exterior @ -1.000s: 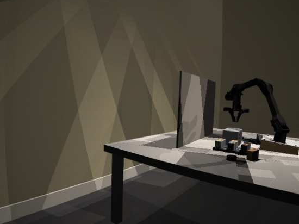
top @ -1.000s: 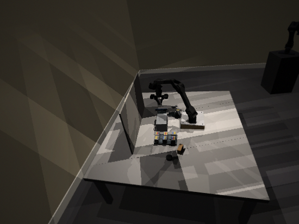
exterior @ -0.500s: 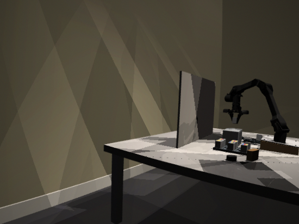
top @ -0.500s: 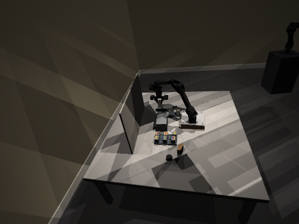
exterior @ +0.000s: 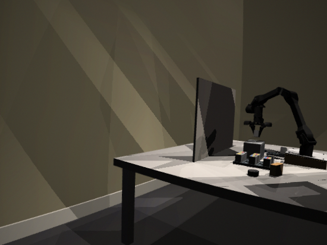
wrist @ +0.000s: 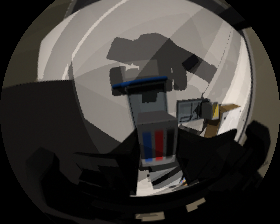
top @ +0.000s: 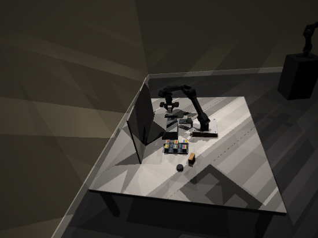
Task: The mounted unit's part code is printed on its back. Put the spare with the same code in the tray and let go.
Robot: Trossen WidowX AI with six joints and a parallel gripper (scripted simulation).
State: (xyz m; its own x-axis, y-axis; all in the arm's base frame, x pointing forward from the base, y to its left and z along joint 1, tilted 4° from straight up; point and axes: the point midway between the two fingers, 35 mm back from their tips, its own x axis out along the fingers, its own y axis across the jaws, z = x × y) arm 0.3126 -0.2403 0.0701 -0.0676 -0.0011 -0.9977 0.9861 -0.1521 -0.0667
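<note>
Now: gripper tip 110 mm above the blue-rimmed tray, 10 mm to the right of it and 10 mm past it. Also, from my gripper tip: upright grey panel 230 mm ahead, 200 mm to the left, 110 mm above; grey mounted unit 230 mm to the left, 60 mm below, 10 mm behind; dark holder 150 mm behind, 110 mm below, 50 mm to the left.
</note>
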